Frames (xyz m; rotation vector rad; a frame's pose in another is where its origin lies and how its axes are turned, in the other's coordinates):
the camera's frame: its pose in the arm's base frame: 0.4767 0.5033 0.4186 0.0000 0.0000 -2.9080
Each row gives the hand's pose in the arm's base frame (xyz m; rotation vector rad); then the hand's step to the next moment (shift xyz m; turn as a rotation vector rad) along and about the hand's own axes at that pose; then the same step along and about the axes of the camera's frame.
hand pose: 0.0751 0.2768 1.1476 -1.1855 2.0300 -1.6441
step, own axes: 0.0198 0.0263 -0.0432 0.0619 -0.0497 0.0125
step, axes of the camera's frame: 0.0468 -0.0272 -0.0047 0.0222 0.0509 0.0581
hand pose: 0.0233 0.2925 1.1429 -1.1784 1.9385 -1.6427
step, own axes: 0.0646 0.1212 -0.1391 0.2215 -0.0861 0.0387
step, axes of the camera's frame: 0.1682 -0.0806 -0.0584 0.1159 0.1705 0.1243
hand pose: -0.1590 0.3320 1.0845 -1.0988 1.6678 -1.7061
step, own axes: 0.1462 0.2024 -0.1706 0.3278 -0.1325 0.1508
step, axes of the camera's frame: 0.2591 -0.0139 -0.1554 0.1081 0.3212 0.1813
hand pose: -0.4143 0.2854 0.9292 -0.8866 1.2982 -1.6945
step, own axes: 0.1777 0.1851 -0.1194 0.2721 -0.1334 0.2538
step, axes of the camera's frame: 0.1766 0.1007 -0.1969 -0.0057 0.3396 0.2023
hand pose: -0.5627 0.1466 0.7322 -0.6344 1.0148 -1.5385
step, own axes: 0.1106 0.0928 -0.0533 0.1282 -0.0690 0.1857
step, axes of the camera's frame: 0.0437 0.0849 -0.1207 -0.0494 0.1888 0.1326
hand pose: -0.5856 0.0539 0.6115 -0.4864 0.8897 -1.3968
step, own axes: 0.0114 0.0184 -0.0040 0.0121 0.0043 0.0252
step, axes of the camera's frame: -0.0059 0.0090 -0.0192 -0.0171 0.0207 0.0089
